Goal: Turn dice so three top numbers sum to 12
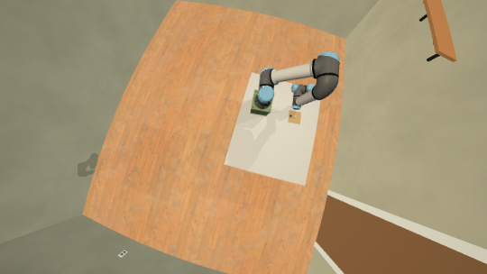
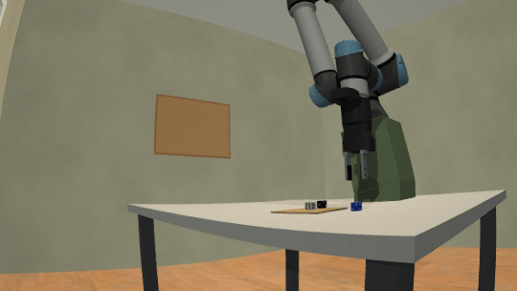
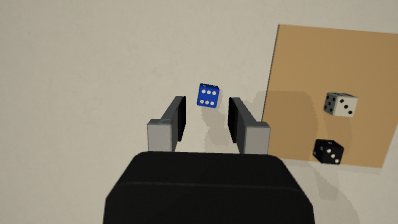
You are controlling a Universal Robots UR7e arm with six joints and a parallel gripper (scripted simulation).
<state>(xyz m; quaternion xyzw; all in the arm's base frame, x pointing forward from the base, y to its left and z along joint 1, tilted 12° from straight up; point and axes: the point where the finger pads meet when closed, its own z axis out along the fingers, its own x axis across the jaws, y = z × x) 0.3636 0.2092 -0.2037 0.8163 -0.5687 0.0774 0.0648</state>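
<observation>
My gripper is now 8 cm above the blue die. Round my hand: black die 14 cm to the right, 7 cm below, 1 cm behind; white die 13 cm to the right, 7 cm below, 4 cm ahead; tan mat 13 cm to the right, 9 cm below, 4 cm ahead.
</observation>
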